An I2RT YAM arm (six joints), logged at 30 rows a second.
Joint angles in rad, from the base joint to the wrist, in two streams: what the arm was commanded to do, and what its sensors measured. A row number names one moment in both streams.
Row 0, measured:
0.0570, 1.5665, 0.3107, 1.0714, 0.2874, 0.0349
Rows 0 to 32, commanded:
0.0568, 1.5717, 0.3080, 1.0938, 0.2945, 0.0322
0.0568, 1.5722, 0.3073, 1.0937, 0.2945, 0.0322
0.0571, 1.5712, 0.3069, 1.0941, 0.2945, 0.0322
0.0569, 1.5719, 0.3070, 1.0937, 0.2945, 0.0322
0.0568, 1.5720, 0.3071, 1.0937, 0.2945, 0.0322
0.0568, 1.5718, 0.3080, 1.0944, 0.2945, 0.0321
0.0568, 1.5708, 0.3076, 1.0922, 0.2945, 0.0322
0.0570, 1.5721, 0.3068, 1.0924, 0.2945, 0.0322
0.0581, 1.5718, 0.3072, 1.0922, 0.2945, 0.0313
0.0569, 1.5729, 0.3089, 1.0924, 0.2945, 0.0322
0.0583, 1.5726, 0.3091, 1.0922, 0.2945, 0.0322
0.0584, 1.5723, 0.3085, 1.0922, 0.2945, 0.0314
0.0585, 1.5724, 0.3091, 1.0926, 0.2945, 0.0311
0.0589, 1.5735, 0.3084, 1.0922, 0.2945, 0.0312
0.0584, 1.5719, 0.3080, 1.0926, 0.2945, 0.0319
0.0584, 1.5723, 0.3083, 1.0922, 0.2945, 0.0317
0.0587, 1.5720, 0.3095, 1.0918, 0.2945, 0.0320
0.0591, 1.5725, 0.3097, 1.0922, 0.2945, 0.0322
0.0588, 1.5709, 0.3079, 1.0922, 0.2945, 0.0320
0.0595, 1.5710, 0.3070, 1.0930, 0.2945, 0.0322
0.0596, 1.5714, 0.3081, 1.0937, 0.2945, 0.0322
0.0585, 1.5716, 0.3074, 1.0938, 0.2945, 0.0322
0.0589, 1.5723, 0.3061, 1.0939, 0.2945, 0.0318
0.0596, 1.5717, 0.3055, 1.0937, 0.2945, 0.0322
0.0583, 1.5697, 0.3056, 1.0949, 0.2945, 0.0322
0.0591, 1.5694, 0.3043, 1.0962, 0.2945, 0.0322
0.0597, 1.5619, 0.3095, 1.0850, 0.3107, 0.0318
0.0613, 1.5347, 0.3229, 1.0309, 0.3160, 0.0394
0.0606, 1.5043, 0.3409, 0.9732, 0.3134, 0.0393
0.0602, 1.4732, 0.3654, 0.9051, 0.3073, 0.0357
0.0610, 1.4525, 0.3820, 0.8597, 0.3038, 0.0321
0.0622, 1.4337, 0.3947, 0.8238, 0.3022, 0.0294
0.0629, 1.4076, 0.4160, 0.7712, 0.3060, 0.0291
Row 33, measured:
0.0597, 1.4456, 0.3882, 0.9218, 0.2947, 0.0349
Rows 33 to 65, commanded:
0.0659, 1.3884, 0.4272, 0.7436, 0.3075, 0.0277
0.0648, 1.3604, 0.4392, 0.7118, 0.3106, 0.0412
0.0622, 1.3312, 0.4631, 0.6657, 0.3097, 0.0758
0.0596, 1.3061, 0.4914, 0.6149, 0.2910, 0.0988
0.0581, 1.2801, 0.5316, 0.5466, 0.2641, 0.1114
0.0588, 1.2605, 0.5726, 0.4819, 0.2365, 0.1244
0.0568, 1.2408, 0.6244, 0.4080, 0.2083, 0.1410
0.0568, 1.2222, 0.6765, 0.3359, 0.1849, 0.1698
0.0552, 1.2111, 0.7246, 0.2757, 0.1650, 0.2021
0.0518, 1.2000, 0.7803, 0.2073, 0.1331, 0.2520
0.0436, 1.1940, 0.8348, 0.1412, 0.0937, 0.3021
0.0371, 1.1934, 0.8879, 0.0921, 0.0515, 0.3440
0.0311, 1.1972, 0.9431, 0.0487, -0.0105, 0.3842
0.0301, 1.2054, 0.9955, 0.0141, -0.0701, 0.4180
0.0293, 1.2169, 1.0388, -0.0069, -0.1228, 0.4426
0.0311, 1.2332, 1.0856, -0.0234, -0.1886, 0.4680
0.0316, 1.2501, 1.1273, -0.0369, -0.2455, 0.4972
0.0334, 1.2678, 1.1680, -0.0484, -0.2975, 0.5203
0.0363, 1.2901, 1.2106, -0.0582, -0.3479, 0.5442
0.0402, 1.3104, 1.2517, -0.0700, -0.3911, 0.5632
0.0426, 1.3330, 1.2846, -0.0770, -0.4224, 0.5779
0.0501, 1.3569, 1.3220, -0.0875, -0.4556, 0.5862
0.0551, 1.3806, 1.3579, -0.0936, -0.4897, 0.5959
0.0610, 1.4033, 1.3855, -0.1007, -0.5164, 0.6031
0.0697, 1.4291, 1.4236, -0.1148, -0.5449, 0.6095
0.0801, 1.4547, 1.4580, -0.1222, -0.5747, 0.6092
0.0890, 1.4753, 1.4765, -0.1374, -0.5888, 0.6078
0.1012, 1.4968, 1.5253, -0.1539, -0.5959, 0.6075
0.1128, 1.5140, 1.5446, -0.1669, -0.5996, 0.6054
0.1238, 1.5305, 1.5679, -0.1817, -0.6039, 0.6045
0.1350, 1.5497, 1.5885, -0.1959, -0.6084, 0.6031
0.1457, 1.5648, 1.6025, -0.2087, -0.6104, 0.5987
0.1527, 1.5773, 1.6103, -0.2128, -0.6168, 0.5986
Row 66, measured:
0.1364, 1.5478, 1.5890, -0.1566, -0.5583, 0.5915
